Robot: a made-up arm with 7 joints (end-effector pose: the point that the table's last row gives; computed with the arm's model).
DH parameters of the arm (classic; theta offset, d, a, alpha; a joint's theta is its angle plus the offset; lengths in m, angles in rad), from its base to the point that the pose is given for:
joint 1: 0 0.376 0 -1.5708
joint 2: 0 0 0 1.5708
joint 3: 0 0.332 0.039 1.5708
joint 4: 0 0 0.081 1.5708
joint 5: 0 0.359 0 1.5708
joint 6: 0 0 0.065 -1.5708
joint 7: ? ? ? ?
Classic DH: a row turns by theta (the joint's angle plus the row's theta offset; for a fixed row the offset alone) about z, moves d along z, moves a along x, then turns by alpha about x.
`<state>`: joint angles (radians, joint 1 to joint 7).
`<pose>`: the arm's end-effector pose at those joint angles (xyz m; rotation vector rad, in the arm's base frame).
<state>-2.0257 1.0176 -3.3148 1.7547 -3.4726 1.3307 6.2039</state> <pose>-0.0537 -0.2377 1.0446 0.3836 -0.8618 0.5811</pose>
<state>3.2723 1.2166 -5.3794 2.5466 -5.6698 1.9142 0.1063</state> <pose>-0.6188 -0.3229 0.4955 -0.7055 1.7882 -1.4608</pose>
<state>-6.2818 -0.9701 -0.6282 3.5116 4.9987 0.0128 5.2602</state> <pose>-0.6624 0.1742 0.6640 -0.3236 -1.2432 0.0779</pose>
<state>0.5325 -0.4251 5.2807 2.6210 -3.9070 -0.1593 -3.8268</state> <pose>-0.0793 -0.3065 1.0629 0.6131 -0.2227 1.2776</pose>
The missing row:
joint 7: 0 0.083 0 0
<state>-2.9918 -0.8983 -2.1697 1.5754 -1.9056 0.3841 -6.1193</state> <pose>0.4091 0.4942 0.4264 1.3886 2.2851 1.4133</pose>
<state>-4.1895 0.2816 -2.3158 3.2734 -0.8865 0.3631 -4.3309</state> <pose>-0.2185 0.2334 1.0921 0.1421 0.0038 -2.2602</pose>
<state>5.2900 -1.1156 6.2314 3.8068 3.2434 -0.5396 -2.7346</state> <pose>-0.3504 0.5741 0.4915 -1.1561 1.0970 2.1325</pose>
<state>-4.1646 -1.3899 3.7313 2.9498 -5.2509 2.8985 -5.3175</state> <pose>0.4003 -0.4811 0.4811 -1.6259 0.4241 1.0278</pose>
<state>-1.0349 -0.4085 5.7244 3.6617 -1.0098 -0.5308 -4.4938</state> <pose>-0.0267 0.4675 0.8618 -0.2461 1.2932 1.7623</pose>
